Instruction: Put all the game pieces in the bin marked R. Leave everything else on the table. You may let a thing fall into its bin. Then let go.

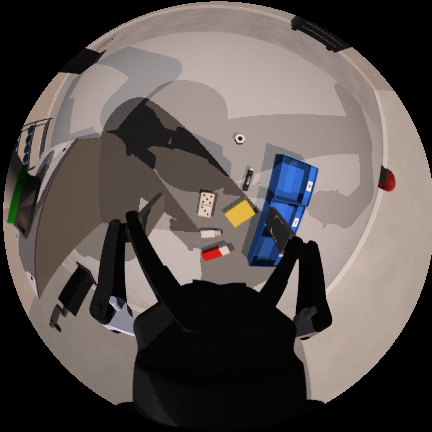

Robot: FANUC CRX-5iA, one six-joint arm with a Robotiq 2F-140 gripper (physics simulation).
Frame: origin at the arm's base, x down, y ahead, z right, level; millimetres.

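Seen in the pictures: gripper, fingertip midpoint: [216, 208].
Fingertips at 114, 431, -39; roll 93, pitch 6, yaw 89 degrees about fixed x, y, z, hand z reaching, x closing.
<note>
A point is followed by its place in that frame, as x, y, z.
A white domino [206, 203] @[207, 418, -8] with black dots lies flat on the table, left of the yellow block. The bin marked R [291, 177] @[207, 570, -107] is the far one in a joined row of three blue bins at the right; its label is small here. My gripper [216, 208] @[114, 431, -39] is wide open with nothing between its fingers. It is above the table, with the left fingertip to the left of the domino and the right fingertip over the nearer bins, hiding part of them.
A yellow block [240, 213] @[204, 488, -5], a dark cylinder [248, 178] @[204, 482, -76], a metal nut [239, 138] @[205, 447, -145], a whitish USB stick [210, 233] @[207, 441, 57] and a red and white block [212, 253] @[201, 456, 106] lie on the table. The middle bin [283, 212] @[207, 582, -29] and near bin [262, 250] @[207, 574, 77] adjoin the R bin.
</note>
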